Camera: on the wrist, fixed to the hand. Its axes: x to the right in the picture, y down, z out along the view.
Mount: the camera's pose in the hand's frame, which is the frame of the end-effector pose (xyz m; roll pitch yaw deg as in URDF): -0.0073 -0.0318 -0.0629 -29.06 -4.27 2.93
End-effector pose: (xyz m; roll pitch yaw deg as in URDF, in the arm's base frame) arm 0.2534 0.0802 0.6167 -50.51 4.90 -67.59
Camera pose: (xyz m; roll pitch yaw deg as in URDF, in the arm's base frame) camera 0.1866 0.0619 0.6019 -79.04 4.42 -62.42
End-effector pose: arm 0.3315 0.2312 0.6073 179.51 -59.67 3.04
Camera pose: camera 0.2721 0.2604 0.6326 154.95 -55.31 -2.16
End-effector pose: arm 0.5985 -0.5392 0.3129 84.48 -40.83 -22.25
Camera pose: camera 0.6388 -0.4913 0.2796 59.26 -44.02 -27.77
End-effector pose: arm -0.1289 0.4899 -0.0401 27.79 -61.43 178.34
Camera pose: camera -0.1873 0.4904 -0.0802 -2.51 -66.57 179.84
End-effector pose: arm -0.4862 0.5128 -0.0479 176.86 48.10 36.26
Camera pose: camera -0.4743 0.5652 -0.0017 143.97 52.10 31.13
